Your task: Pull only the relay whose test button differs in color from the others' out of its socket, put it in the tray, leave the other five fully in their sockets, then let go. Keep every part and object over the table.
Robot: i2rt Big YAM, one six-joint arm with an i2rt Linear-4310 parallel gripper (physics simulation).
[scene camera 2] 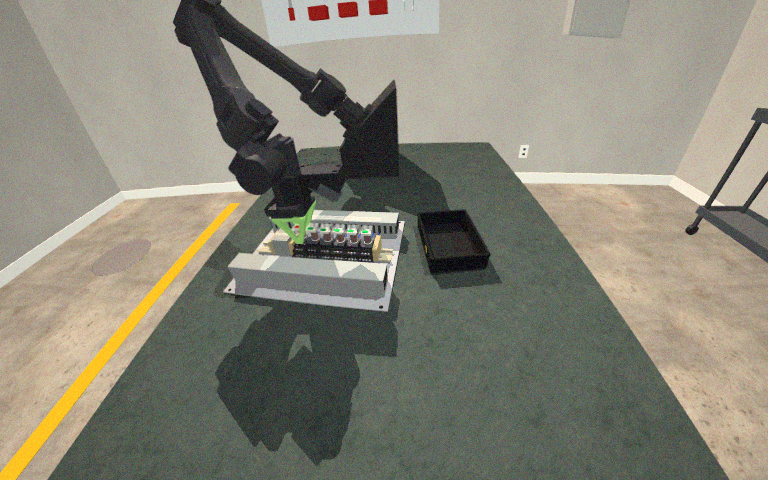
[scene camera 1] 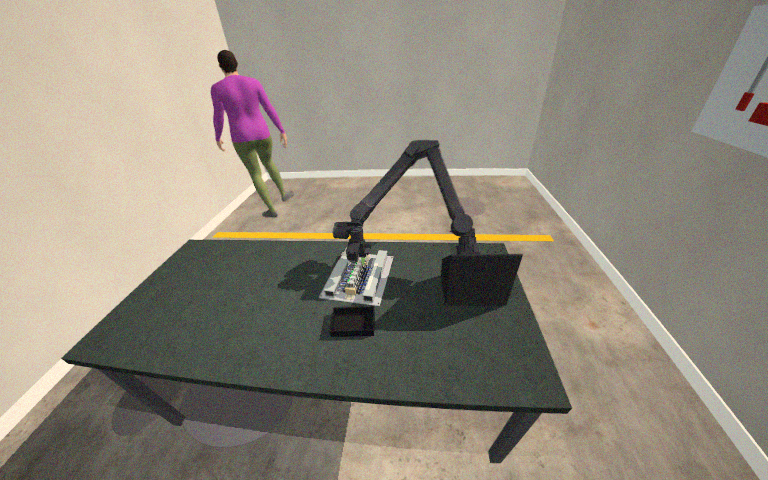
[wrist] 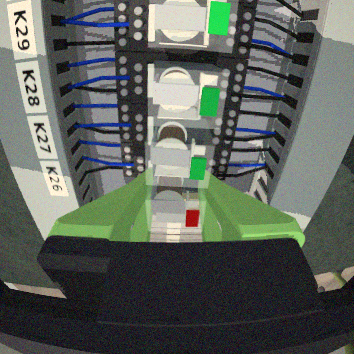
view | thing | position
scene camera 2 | my gripper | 302,239
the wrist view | my gripper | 175,176
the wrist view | relay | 168,208
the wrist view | relay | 180,93
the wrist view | relay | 174,156
